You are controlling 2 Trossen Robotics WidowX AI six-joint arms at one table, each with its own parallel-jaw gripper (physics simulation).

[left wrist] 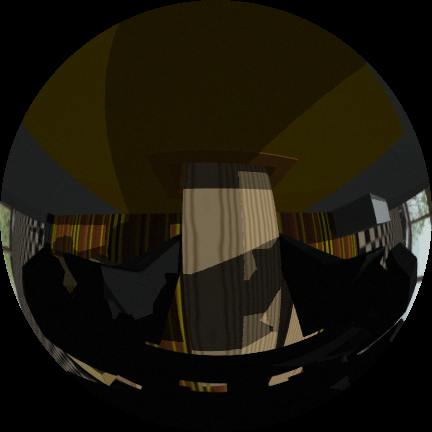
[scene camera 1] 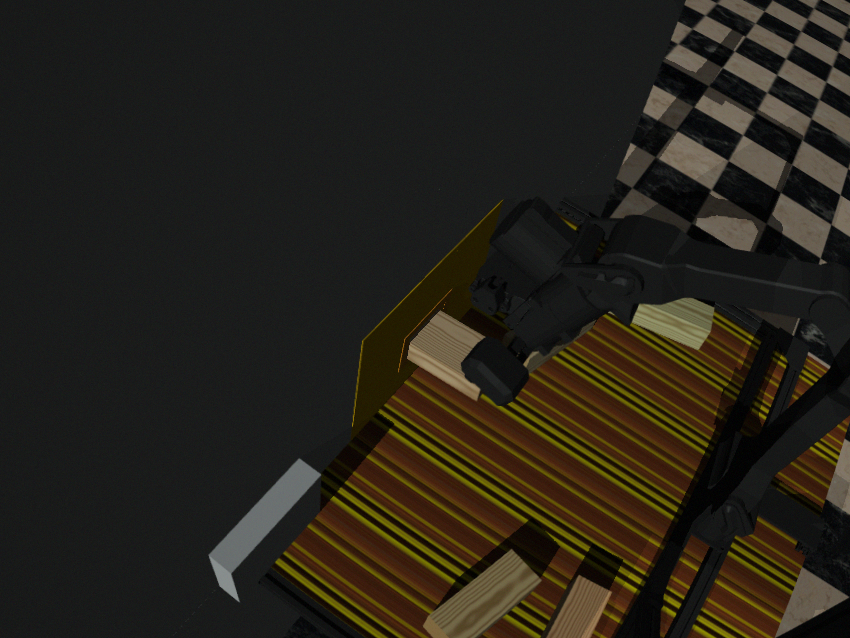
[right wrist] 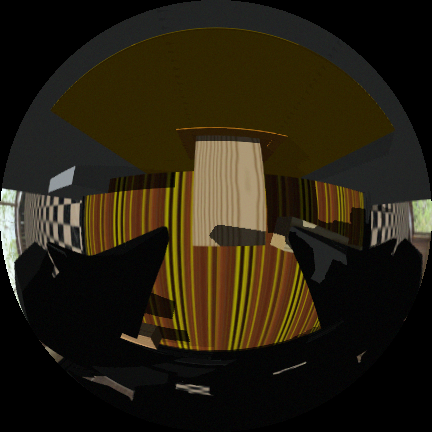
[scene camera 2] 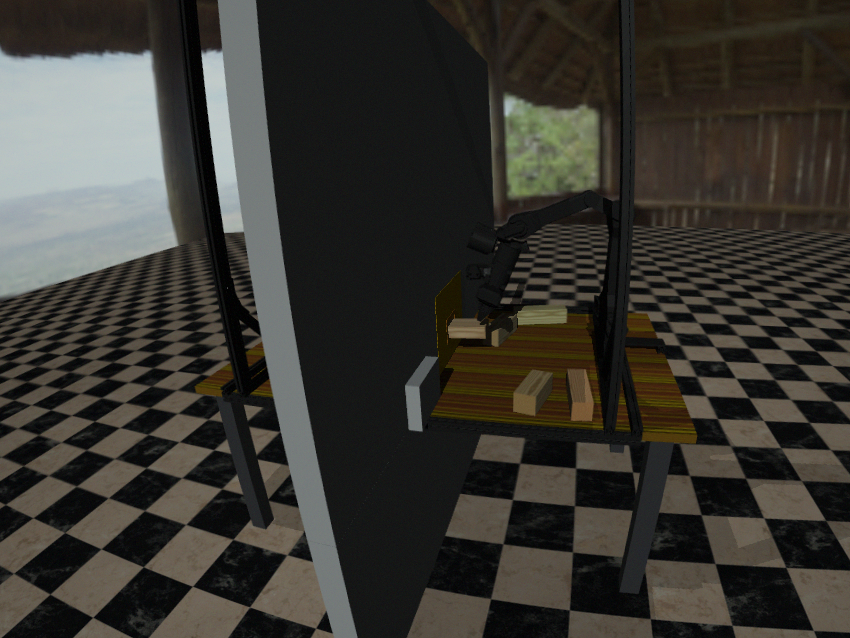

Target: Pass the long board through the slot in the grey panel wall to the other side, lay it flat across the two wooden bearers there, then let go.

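Frame: origin at the left arm's base, x ahead, y left, z up, level; centimetres.
Where they show: left gripper, fingertip midpoint: (left wrist: 230, 239); right gripper, fingertip midpoint: (right wrist: 230, 232) (scene camera 2: 481, 314); right arm's base, origin of the base link: (scene camera 1: 711, 522).
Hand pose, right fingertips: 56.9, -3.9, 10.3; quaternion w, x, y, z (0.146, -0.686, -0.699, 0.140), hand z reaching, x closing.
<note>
Each offset is from my right fingertips to the top centre of the thing, as dx, dy, dz. "spot": to the spot under its first point.
The long pale board @[-15.5, -0.1, -2.2] (scene camera 1: 446, 343) (scene camera 2: 466, 328) (left wrist: 225, 220) (right wrist: 227, 185) lies through the slot in the yellow plate @[spot: -8.5, -1.6, +4.7] (scene camera 1: 425, 295) (scene camera 2: 448, 302) (left wrist: 215, 90) (right wrist: 220, 80) on the grey panel wall (scene camera 1: 205, 206) (scene camera 2: 377, 206). My left gripper (left wrist: 230, 239) is shut on the board beyond the wall, hidden from both scene cameras. My right gripper (scene camera 1: 490, 333) (scene camera 2: 486, 312) (right wrist: 230, 232) is open around the board's near end, fingers apart from its sides. Wood pieces show low in the left wrist view; I cannot tell whether they are the bearers.
On the right arm's side lie wooden blocks: a pale one @[+13.5, +30.6, -7.5] (scene camera 1: 672, 322) (scene camera 2: 542, 315), one close behind the right gripper (scene camera 1: 559, 350), and two at the front @[spot: +15.2, -21.7, -7.6] (scene camera 1: 484, 594) (scene camera 2: 532, 391), @[spot: +24.9, -16.8, -7.9] (scene camera 1: 580, 607) (scene camera 2: 580, 394). A grey block @[spot: -7.2, -30.5, -2.2] (scene camera 1: 264, 515) (scene camera 2: 422, 391) juts from the wall.
</note>
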